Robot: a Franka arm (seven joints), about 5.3 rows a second.
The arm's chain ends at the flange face. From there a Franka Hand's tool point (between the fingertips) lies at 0.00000 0.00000 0.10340 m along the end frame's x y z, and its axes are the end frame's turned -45 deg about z.
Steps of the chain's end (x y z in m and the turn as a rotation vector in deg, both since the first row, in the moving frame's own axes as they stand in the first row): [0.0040, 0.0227, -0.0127, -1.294, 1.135, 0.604]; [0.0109, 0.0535, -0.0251, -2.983, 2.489, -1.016]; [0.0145, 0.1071, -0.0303, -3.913, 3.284, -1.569]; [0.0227, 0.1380, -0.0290, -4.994, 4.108, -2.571]
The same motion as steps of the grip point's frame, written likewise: [-0.0134, 0.0220, -0.0127, -1.718, -0.112, 0.604]; [-0.0307, 0.0525, -0.0253, -3.869, -0.349, -1.016]; [-0.0662, 0.0952, -0.0307, -5.089, -0.445, -1.569]; [-0.0824, 0.1252, -0.0297, -6.436, -0.626, -2.571]
